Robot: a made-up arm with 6 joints.
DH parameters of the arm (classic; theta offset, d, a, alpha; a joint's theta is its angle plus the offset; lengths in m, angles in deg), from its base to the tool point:
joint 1: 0 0.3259 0 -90
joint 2: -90 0 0.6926 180
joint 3: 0 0 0 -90
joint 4: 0 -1.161 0 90
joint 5: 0 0.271 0 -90
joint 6: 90 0 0 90
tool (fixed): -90 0 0 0
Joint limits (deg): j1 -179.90..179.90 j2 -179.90..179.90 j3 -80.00..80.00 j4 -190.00..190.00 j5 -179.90..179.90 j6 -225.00..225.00
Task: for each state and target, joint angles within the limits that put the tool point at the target. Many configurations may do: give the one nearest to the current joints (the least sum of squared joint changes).
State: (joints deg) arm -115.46 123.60 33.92 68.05 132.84 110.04
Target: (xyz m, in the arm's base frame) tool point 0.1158 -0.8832 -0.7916
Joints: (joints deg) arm -78.36 85.33 -7.86 76.16 132.84 110.04
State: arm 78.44 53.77 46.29 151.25 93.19 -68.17
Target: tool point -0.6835 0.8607 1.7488
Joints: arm 115.56 15.19 49.81 154.81 93.19 -68.17
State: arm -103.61 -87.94 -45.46 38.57 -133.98 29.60
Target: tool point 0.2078 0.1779 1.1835
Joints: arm -148.06 -113.56 -54.36 81.29 -133.98 29.60
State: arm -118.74 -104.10 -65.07 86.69 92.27 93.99
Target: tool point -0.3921 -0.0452 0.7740
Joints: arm -140.21 -102.97 -80.00 37.09 92.27 93.99
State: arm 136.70 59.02 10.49 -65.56 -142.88 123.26
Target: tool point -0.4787 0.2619 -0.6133
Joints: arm 157.59 69.12 -13.10 -77.28 -142.88 123.26
